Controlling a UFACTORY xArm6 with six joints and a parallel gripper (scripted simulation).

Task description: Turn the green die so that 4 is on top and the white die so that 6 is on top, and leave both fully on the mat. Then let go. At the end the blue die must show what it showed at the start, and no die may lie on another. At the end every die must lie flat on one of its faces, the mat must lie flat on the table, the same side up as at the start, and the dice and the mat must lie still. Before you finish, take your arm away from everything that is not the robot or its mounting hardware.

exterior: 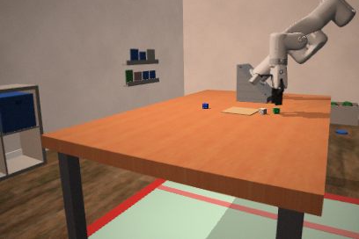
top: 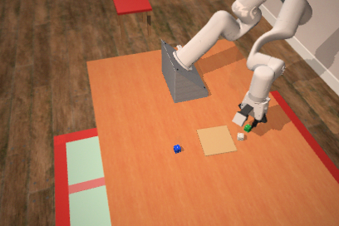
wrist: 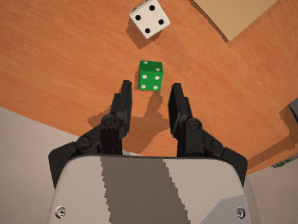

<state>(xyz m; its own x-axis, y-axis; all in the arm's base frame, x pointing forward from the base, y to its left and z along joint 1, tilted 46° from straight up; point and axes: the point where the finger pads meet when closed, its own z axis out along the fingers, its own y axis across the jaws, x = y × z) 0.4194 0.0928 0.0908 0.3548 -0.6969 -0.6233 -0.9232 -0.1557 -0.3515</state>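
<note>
Now: the green die 5 cm below my hand. From my hand the other things lie so: tan mat (1 cm behind, 16 cm to the right, 6 cm below); then blue die (2 cm behind, 33 cm to the right, 5 cm below); then white die (3 cm ahead, 6 cm to the right, 5 cm below).
</note>
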